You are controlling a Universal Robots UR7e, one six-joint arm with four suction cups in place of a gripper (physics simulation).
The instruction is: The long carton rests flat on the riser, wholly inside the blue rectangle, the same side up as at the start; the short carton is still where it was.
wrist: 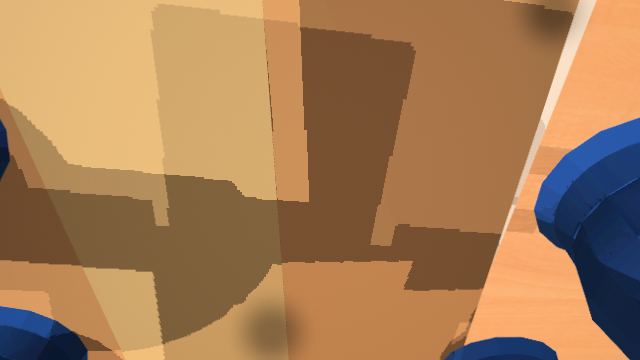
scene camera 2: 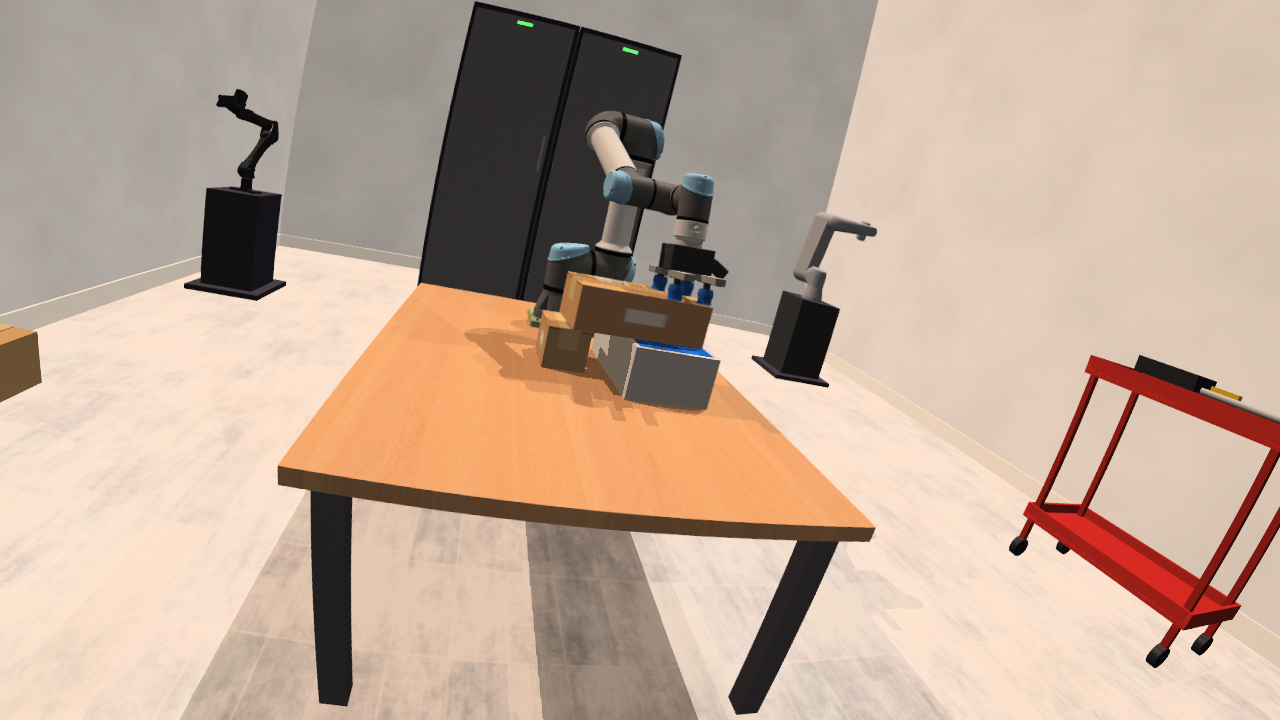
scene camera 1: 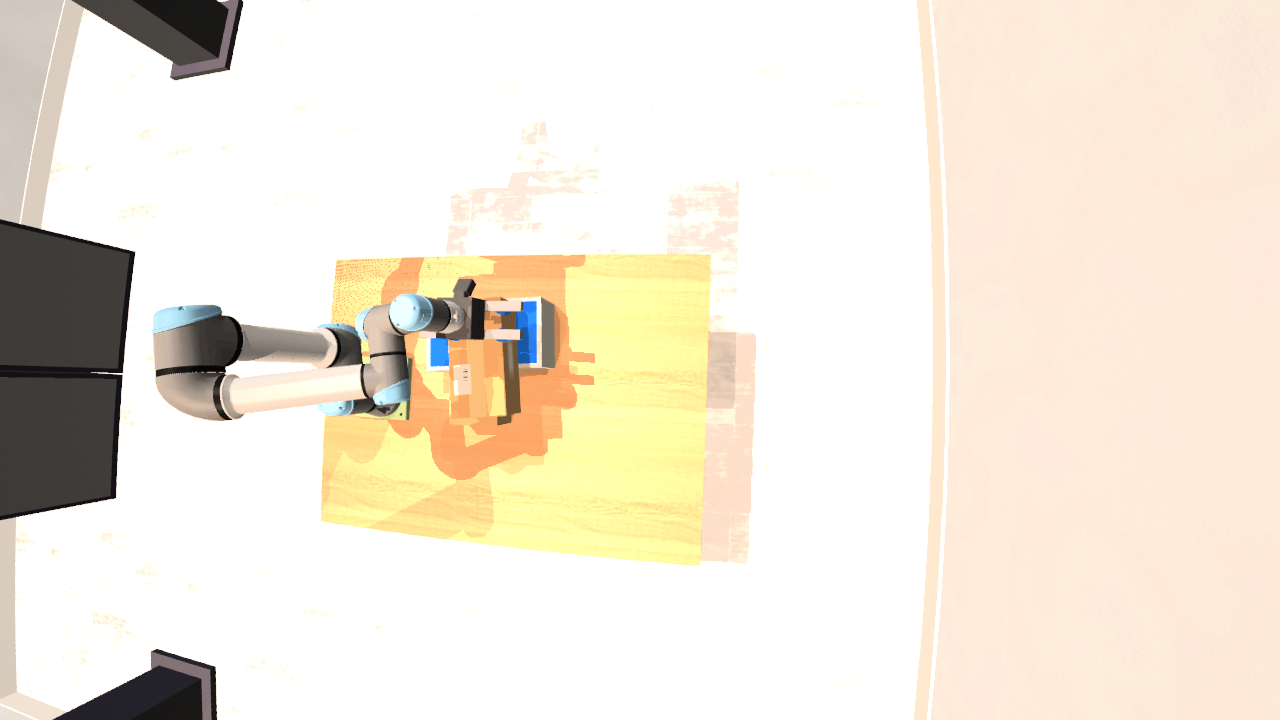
The suction head (scene camera 2: 675, 292) is stuck to a long carton (scene camera 2: 590, 303), which still rests on a grey riser (scene camera 2: 645, 371). A short carton (scene camera 2: 558, 346) rests on the table.
The long carton shows as well in the wrist view (wrist: 179, 179) and in scene camera 1 (scene camera 1: 484, 375). The grey riser also shows in the wrist view (wrist: 579, 23). The suction head shows as well in the wrist view (wrist: 580, 208).
